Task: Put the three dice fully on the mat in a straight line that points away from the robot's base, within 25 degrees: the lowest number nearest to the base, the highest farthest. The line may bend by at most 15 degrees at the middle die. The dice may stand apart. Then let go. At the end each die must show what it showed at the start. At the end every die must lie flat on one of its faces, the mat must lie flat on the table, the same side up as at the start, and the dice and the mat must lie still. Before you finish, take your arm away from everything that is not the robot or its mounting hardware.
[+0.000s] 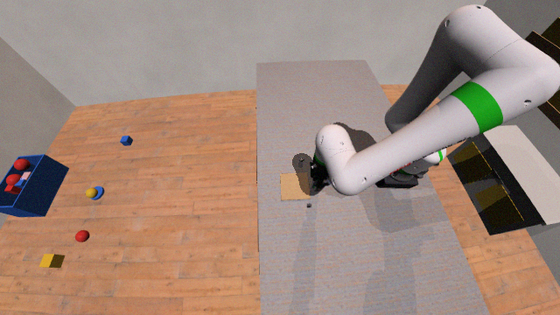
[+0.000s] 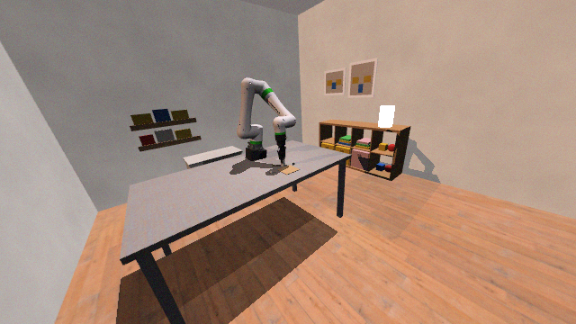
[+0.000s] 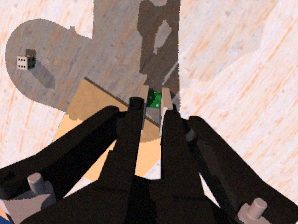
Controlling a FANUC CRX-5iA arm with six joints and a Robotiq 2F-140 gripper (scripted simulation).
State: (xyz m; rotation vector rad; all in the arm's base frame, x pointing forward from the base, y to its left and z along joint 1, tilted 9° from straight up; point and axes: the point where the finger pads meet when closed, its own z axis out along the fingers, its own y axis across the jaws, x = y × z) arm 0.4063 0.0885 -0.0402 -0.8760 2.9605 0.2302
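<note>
Right now my hand is 30 mm above the green die. The rest, counted from my hand: black die 30 mm ahead, 90 mm to the left, 30 mm below; tan mat 100 mm ahead, 30 mm below; white die 70 mm ahead, 150 mm to the right, 30 mm below.
</note>
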